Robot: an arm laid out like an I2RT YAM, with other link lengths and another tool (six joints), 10 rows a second.
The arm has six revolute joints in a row. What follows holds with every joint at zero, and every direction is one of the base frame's.
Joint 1 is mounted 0.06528 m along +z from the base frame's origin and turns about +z.
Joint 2 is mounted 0.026 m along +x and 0.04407 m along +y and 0.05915 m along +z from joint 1 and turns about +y.
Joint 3 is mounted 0.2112 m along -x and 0.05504 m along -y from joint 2 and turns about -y.
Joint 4 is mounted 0.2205 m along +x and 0.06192 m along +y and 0.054 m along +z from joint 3 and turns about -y.
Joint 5 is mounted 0.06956 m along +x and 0.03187 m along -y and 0.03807 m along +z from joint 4 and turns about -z.
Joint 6 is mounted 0.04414 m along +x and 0.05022 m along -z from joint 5 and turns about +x.
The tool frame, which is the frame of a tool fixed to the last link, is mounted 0.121 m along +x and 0.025 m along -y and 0.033 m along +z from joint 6; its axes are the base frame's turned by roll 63.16, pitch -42.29 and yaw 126.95 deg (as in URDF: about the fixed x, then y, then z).
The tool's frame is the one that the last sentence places.
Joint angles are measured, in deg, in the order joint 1, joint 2, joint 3, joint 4, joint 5, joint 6. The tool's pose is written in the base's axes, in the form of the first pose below.
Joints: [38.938, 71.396, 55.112, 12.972, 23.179, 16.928]
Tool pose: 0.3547, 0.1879, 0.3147; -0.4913, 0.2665, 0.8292; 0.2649, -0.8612, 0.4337; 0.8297, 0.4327, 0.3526
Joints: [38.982, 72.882, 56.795, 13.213, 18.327, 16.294]
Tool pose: 0.3568, 0.2059, 0.3187; -0.5177, 0.3365, 0.7866; 0.2233, -0.8344, 0.5039; 0.8259, 0.4365, 0.3568
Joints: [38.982, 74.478, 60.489, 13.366, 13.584, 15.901]
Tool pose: 0.3583, 0.2232, 0.3373; -0.5596, 0.3911, 0.7306; 0.1619, -0.8130, 0.5593; 0.8128, 0.4313, 0.3917
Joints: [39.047, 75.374, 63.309, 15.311, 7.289, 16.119]
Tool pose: 0.3540, 0.2424, 0.3611; -0.6139, 0.4578, 0.6431; 0.0615, -0.7845, 0.6171; 0.7870, 0.4184, 0.4534
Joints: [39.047, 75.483, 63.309, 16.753, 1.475, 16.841]
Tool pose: 0.3473, 0.2577, 0.3660; -0.6281, 0.5295, 0.5703; -0.0173, -0.7422, 0.6700; 0.7780, 0.4109, 0.4753
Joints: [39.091, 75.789, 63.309, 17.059, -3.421, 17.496]
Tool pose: 0.3413, 0.2711, 0.3649; -0.6217, 0.5932, 0.5115; -0.0743, -0.6948, 0.7154; 0.7797, 0.4068, 0.4760
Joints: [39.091, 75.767, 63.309, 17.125, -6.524, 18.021]
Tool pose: 0.3364, 0.2786, 0.3651; -0.6148, 0.6313, 0.4728; -0.1114, -0.6629, 0.7403; 0.7808, 0.4025, 0.4779
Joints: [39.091, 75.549, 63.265, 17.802, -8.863, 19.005]
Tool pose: 0.3318, 0.2832, 0.3685; -0.6103, 0.6583, 0.4407; -0.1514, -0.6430, 0.7507; 0.7776, 0.3914, 0.4921
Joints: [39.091, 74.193, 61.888, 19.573, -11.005, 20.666]
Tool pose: 0.3240, 0.2841, 0.3734; -0.6066, 0.6822, 0.4081; -0.2030, -0.6293, 0.7502; 0.7686, 0.3722, 0.5202
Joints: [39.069, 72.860, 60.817, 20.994, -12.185, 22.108]
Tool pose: 0.3178, 0.2826, 0.3791; -0.6055, 0.6950, 0.3878; -0.2417, -0.6248, 0.7425; 0.7583, 0.3558, 0.5462
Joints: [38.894, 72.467, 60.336, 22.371, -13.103, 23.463]
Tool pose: 0.3155, 0.2820, 0.3827; -0.6018, 0.7051, 0.3751; -0.2717, -0.6224, 0.7341; 0.7510, 0.3399, 0.5661
